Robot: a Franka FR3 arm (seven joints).
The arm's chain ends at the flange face. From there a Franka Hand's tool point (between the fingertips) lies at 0.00 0.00 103.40 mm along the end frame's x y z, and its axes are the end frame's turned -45 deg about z.
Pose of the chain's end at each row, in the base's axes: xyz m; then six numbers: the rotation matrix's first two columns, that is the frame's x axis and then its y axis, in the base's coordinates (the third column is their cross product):
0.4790 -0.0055 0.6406 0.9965 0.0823 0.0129 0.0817 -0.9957 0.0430
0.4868 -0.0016 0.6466 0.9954 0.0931 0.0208 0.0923 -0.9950 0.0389
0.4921 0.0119 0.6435 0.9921 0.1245 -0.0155 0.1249 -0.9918 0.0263
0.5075 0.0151 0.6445 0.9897 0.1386 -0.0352 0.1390 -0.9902 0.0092
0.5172 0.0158 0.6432 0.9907 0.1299 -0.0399 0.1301 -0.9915 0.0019
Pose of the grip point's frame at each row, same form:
0.4807 -0.0098 0.5373 0.6469 0.7623 -0.0213 0.7624 -0.6459 0.0395
0.4893 -0.0054 0.5433 0.6386 0.7694 -0.0128 0.7691 -0.6377 0.0422
0.4908 0.0090 0.5402 0.6132 0.7893 -0.0296 0.7898 -0.6133 0.0076
0.5040 0.0137 0.5412 0.6015 0.7982 -0.0314 0.7981 -0.6022 -0.0184
0.5131 0.0151 0.5399 0.6085 0.7929 -0.0296 0.7925 -0.6092 -0.0269

